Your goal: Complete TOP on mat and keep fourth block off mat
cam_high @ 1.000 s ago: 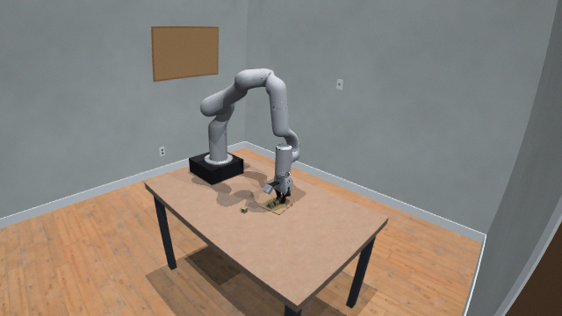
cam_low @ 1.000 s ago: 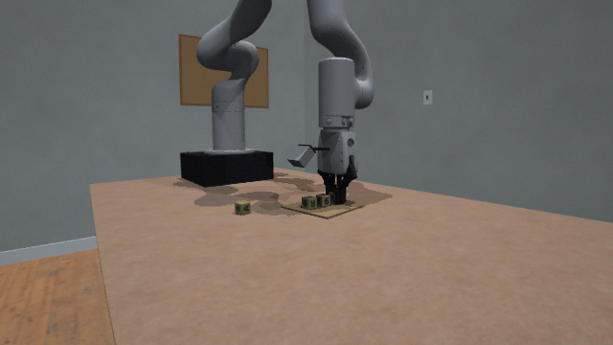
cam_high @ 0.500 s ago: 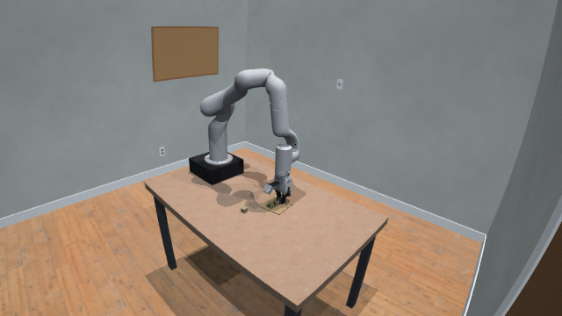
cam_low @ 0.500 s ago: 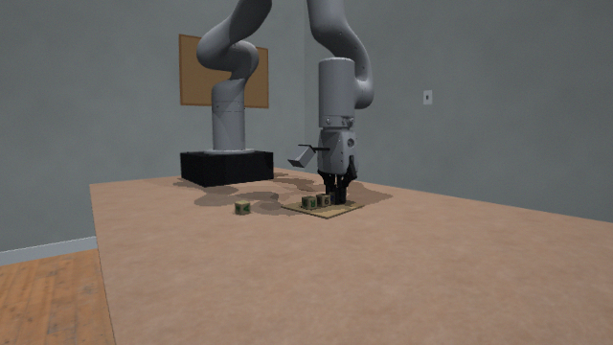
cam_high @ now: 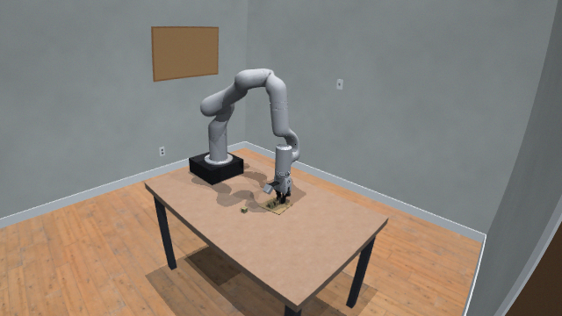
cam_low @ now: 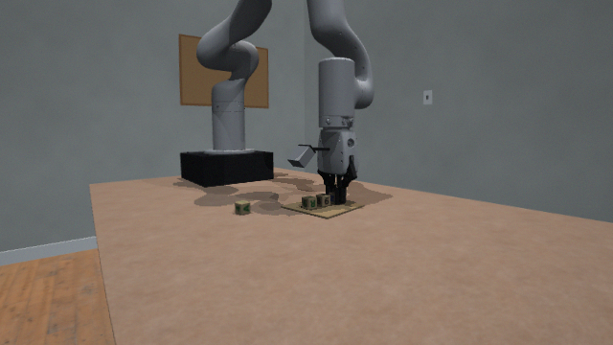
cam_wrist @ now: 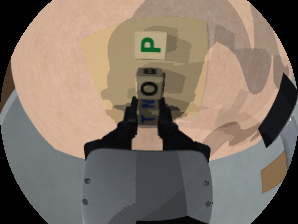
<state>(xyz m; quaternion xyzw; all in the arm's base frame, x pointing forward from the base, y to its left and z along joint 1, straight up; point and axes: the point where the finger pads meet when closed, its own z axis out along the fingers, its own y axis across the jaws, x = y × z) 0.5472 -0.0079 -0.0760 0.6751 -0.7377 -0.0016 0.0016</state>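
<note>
My gripper is now 40 mm to the left of the tan mat and 20 mm above it.
</note>
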